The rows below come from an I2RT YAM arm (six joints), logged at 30 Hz.
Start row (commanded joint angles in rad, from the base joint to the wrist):
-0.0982, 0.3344, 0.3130, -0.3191, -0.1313, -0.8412
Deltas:
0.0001, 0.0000, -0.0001, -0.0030, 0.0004, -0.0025
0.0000, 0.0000, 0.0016, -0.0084, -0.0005, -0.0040
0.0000, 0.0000, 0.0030, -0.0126, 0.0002, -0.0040
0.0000, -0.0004, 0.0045, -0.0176, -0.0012, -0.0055
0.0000, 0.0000, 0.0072, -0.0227, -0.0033, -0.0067
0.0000, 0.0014, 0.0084, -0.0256, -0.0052, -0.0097
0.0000, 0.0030, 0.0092, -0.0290, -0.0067, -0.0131
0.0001, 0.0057, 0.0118, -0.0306, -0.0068, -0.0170
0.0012, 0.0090, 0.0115, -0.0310, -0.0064, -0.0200
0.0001, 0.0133, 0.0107, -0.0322, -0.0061, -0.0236
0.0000, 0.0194, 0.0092, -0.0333, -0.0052, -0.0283
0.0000, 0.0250, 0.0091, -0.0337, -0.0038, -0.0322
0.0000, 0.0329, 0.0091, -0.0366, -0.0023, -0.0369
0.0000, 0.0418, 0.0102, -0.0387, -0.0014, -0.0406
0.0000, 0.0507, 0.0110, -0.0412, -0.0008, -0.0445
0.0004, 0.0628, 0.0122, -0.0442, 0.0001, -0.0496
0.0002, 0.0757, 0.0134, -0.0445, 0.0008, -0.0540
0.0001, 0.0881, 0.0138, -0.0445, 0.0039, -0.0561
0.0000, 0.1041, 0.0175, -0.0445, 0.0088, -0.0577
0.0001, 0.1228, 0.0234, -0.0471, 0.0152, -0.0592
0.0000, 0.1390, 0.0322, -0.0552, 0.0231, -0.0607
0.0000, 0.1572, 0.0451, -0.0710, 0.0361, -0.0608
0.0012, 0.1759, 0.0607, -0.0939, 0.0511, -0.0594
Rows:
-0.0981, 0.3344, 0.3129, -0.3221, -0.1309, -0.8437
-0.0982, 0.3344, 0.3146, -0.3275, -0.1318, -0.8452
-0.0982, 0.3344, 0.3160, -0.3317, -0.1311, -0.8452
-0.0982, 0.3340, 0.3175, -0.3367, -0.1325, -0.8467
-0.0982, 0.3344, 0.3202, -0.3418, -0.1346, -0.8479
-0.0982, 0.3358, 0.3214, -0.3447, -0.1365, -0.8509
-0.0982, 0.3374, 0.3222, -0.3481, -0.1380, -0.8543
-0.0981, 0.3401, 0.3248, -0.3497, -0.1381, -0.8582
-0.0970, 0.3434, 0.3245, -0.3501, -0.1377, -0.8612
-0.0981, 0.3477, 0.3237, -0.3513, -0.1374, -0.8648
-0.0982, 0.3538, 0.3222, -0.3524, -0.1365, -0.8695
-0.0982, 0.3594, 0.3221, -0.3528, -0.1351, -0.8734
-0.0982, 0.3673, 0.3221, -0.3557, -0.1336, -0.8781
-0.0982, 0.3762, 0.3232, -0.3578, -0.1327, -0.8818
-0.0982, 0.3851, 0.3240, -0.3603, -0.1321, -0.8857
-0.0978, 0.3972, 0.3252, -0.3633, -0.1312, -0.8908
-0.0980, 0.4101, 0.3264, -0.3636, -0.1305, -0.8952
-0.0981, 0.4225, 0.3268, -0.3636, -0.1274, -0.8973
-0.0982, 0.4385, 0.3305, -0.3636, -0.1225, -0.8989
-0.0981, 0.4572, 0.3364, -0.3662, -0.1161, -0.9004
-0.0982, 0.4734, 0.3452, -0.3743, -0.1082, -0.9019
-0.0982, 0.4916, 0.3581, -0.3901, -0.0952, -0.9020
-0.0970, 0.5103, 0.3737, -0.4130, -0.0802, -0.9006

